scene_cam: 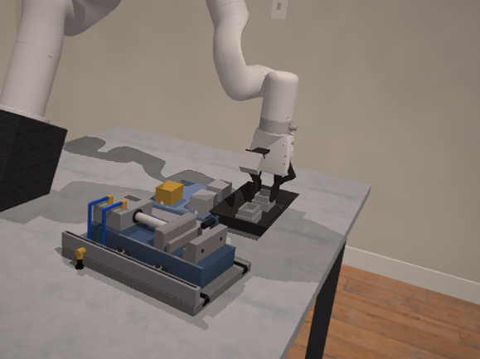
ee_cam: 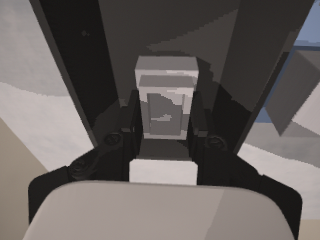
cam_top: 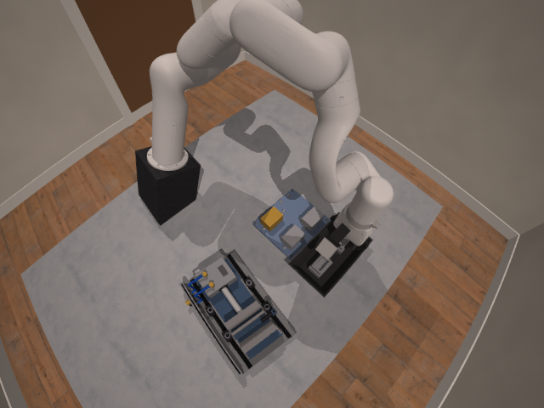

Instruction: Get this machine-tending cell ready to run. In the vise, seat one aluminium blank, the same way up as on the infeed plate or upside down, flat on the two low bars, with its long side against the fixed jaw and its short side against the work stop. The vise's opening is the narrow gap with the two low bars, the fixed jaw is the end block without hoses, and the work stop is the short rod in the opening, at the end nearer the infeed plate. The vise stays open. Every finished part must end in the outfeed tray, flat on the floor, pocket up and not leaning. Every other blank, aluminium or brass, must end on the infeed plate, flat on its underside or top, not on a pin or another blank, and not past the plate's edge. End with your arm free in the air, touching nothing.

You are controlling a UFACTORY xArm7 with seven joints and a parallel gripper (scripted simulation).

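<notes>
Now: the brass blank 210 mm behind my hand, 100 mm to the right of it and 30 mm below it. Round my hand: grey rail (450 mm to the right, 100 mm behind, 20 mm below); then vise bed (360 mm to the right, 80 mm behind, 20 mm below); then piston rod (360 mm to the right, 100 mm behind, 20 mm above).
</notes>
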